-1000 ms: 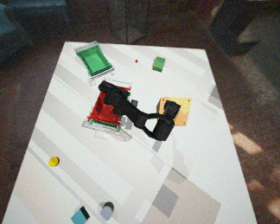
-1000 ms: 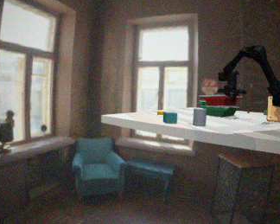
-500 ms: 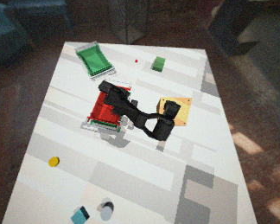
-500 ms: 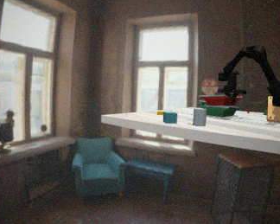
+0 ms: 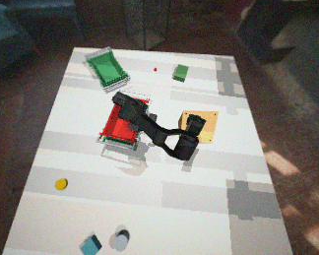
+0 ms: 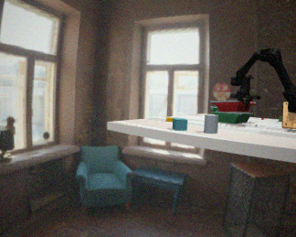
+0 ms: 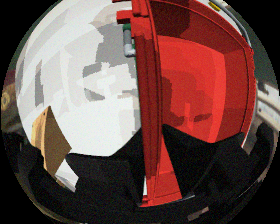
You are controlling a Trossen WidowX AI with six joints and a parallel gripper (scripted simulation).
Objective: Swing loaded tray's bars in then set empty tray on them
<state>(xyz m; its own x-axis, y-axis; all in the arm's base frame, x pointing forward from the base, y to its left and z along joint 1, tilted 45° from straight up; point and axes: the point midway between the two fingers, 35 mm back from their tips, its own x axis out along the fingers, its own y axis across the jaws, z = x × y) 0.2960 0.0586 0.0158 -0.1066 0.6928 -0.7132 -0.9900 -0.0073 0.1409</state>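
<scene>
Now: the red tray 7 cm ahead of my gripper tip, 3 cm above it and 1 cm to the right of it. The rest, counted from my gripper tip: yellow disc: 36 cm to the left, 32 cm ahead, 7 cm below; then green block: 46 cm to the right, 22 cm behind, 6 cm below; then grey cylinder: 53 cm to the left, 5 cm below, 3 cm behind.
</scene>
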